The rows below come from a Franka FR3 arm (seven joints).
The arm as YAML. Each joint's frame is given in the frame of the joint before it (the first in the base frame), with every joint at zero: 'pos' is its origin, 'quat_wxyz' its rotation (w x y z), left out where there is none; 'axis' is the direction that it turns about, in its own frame. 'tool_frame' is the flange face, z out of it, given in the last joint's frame.
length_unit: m
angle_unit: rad
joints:
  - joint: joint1
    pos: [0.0, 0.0, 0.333]
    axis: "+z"
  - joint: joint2
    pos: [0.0, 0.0, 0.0]
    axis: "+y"
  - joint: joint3
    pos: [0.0, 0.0, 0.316]
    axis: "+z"
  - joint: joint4
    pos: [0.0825, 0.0, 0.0]
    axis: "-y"
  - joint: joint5
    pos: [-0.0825, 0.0, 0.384]
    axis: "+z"
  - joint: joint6
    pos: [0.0, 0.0, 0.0]
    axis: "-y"
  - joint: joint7
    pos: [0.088, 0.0, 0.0]
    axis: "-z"
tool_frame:
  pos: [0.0, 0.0, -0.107]
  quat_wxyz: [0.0, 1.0, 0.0, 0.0]
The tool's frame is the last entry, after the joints.
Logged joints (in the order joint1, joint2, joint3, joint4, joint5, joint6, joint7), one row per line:
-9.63, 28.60, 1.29, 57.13, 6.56, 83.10, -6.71
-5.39, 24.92, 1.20, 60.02, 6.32, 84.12, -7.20
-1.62, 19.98, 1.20, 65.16, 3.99, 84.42, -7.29
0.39, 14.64, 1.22, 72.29, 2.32, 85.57, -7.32
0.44, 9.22, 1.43, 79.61, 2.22, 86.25, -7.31
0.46, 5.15, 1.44, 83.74, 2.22, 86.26, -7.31
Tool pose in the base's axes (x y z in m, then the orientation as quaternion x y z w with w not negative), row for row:
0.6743, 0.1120, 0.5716, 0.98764, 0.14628, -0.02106, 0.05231
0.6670, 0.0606, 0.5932, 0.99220, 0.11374, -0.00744, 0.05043
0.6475, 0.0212, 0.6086, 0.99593, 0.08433, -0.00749, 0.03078
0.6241, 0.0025, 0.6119, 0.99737, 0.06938, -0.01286, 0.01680
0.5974, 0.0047, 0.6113, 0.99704, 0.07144, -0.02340, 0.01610
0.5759, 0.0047, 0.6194, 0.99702, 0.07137, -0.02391, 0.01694
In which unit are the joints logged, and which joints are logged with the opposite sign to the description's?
The joints are logged in degrees. Opposite sign: joint1, joint4, joint5.
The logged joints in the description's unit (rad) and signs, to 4 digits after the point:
0.1681, 0.4992, 0.0225, -0.9971, -0.1145, 1.4504, -0.1171
0.0941, 0.4349, 0.0209, -1.0475, -0.1103, 1.4682, -0.1257
0.0283, 0.3487, 0.0209, -1.1373, -0.0696, 1.4734, -0.1272
-0.0068, 0.2555, 0.0213, -1.2617, -0.0405, 1.4935, -0.1278
-0.0077, 0.1609, 0.0250, -1.3895, -0.0387, 1.5053, -0.1276
-0.0080, 0.0899, 0.0251, -1.4615, -0.0387, 1.5055, -0.1276

